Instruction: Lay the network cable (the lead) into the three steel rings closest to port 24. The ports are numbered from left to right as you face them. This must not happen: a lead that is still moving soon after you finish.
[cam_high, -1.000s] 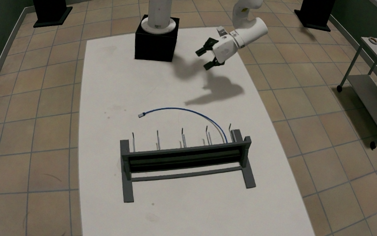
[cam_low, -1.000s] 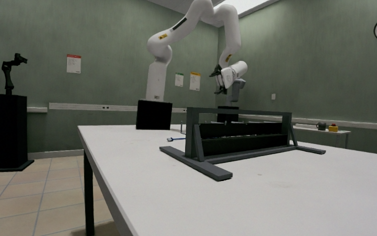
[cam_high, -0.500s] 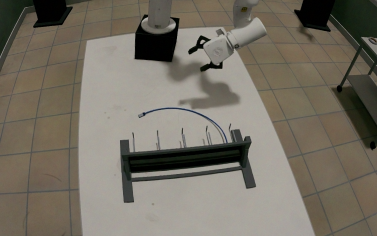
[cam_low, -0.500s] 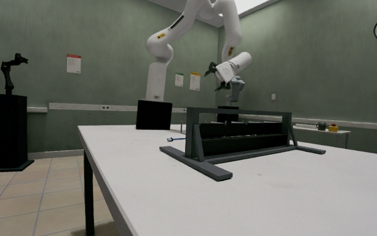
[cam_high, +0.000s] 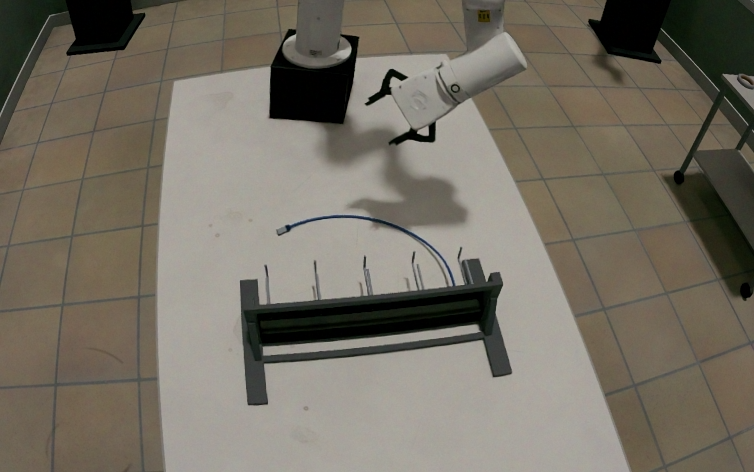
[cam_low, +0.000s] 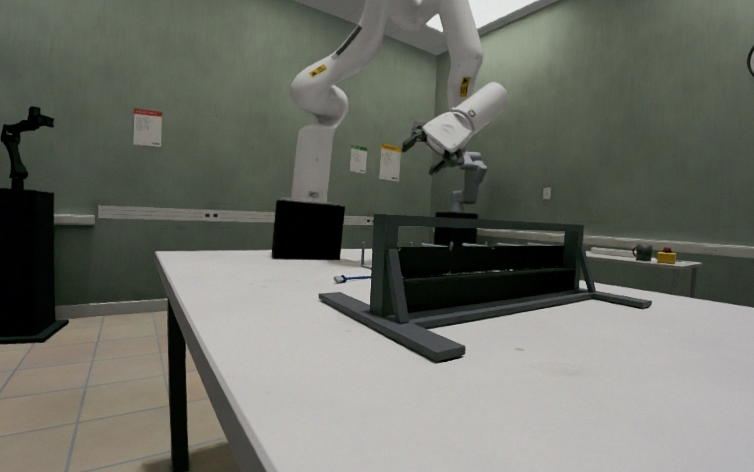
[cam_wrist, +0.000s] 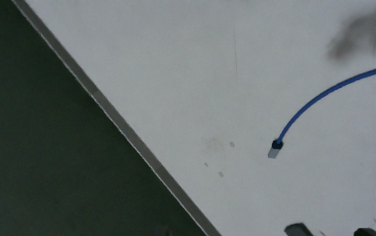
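Now: the grey plug 29 cm below my hand, 21 cm to the right of it and 5 cm ahead of it. Round my hand: dark grey patch-panel rack (30 cm ahead, 22 cm below, 1 cm to the right).
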